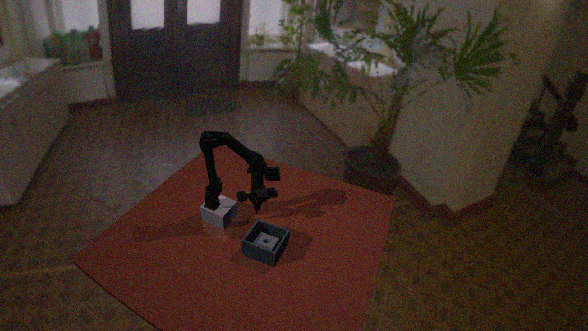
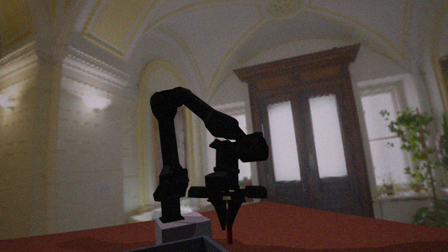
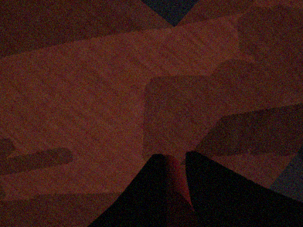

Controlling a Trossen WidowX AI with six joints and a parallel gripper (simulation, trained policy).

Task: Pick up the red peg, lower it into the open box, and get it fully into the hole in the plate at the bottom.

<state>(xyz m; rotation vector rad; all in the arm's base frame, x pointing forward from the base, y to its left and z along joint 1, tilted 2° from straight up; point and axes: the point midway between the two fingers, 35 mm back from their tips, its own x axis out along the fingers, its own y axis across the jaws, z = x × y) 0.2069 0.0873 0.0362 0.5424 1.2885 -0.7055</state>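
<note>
Right now the pale plate is 120 mm ahead of my gripper tip, 140 mm to the right of it and 40 mm below it. Also, from my gripper tip: dark box: 120 mm ahead, 140 mm to the right, 60 mm below; red peg: 10 mm behind, 10 mm to the left.
</note>
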